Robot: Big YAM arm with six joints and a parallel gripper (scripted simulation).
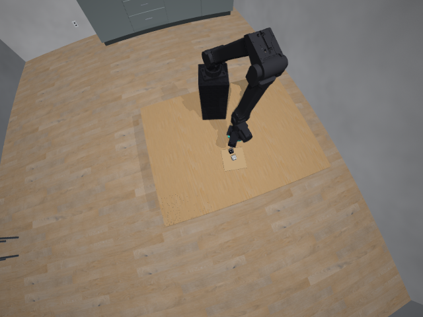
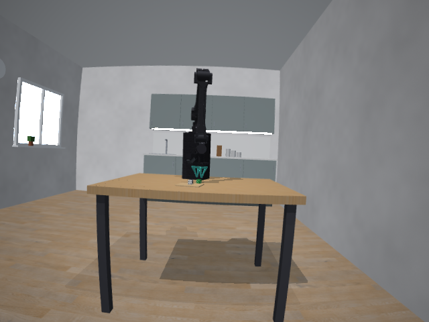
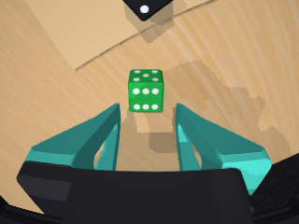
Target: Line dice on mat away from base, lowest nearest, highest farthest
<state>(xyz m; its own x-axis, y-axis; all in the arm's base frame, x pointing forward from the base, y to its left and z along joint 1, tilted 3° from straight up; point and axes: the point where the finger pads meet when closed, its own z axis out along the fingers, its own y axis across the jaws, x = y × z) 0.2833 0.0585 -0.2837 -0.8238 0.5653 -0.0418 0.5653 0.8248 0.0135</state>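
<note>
Now: hand 30 mm above the green die. Also, from my hand: mat (110 mm ahead, 40 mm to the right, 40 mm below); white die (110 mm ahead, 40 mm to the right, 30 mm below); black die (60 mm ahead, 40 mm to the right, 30 mm below).
</note>
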